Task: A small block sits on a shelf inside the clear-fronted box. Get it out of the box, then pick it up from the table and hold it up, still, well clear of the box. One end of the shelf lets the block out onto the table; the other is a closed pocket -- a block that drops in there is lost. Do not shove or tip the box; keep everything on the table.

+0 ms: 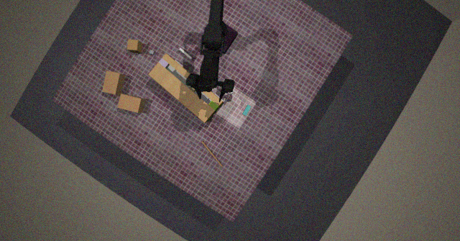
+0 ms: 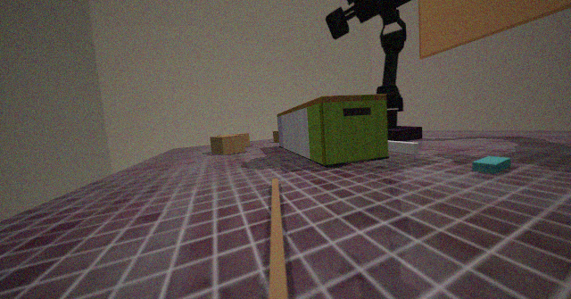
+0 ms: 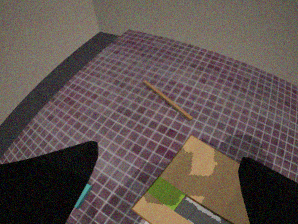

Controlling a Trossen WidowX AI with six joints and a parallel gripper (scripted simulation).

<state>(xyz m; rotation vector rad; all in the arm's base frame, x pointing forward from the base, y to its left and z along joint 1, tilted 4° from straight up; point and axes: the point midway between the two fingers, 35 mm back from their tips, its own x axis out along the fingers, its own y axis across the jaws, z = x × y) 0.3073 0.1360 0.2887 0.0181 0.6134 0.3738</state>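
Right now my gripper tip is 1 cm past the tan block, 13 cm to the left of it and 21 cm above it. Round my gripper tip: long box 3 cm behind, 15 cm to the right, 23 cm below; then thin wooden stick 26 cm ahead, 13 cm to the left, 29 cm below.
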